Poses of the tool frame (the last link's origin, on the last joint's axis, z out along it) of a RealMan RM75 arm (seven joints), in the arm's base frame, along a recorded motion.
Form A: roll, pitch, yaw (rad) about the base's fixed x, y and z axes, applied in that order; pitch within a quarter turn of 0, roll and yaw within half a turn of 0; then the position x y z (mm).
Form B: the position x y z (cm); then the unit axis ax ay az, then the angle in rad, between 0 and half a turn. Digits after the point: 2 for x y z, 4 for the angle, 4 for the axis.
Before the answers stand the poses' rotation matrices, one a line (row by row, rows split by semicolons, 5 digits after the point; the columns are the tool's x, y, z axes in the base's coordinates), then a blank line. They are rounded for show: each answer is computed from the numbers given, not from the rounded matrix.
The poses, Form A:
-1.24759, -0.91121, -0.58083, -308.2, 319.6, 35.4
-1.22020, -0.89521, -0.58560, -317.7, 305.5, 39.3
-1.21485, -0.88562, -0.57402, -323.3, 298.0, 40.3
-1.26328, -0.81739, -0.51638, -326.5, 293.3, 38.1
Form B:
0.51230 0.80072 0.31048; -0.33625 -0.14565 0.93044; 0.79025 -0.58106 0.19463
0.52116 0.80059 0.29572; -0.34563 -0.11883 0.93082; 0.78034 -0.58731 0.21478
0.53139 0.79868 0.28239; -0.34362 -0.10148 0.93361; 0.77431 -0.59314 0.22052
0.59493 0.75396 0.27859; -0.33778 -0.07999 0.93782; 0.72936 -0.65203 0.20708

-30.82, 31.96, 3.54, -0.7746, -0.2459, -0.5827, 1.7920
-31.77, 30.55, 3.93, -0.7734, -0.2469, -0.5839, 1.7634
-32.33, 29.80, 4.03, -0.7753, -0.2498, -0.5801, 1.7465
-32.65, 29.33, 3.81, -0.8027, -0.2276, -0.5512, 1.7102

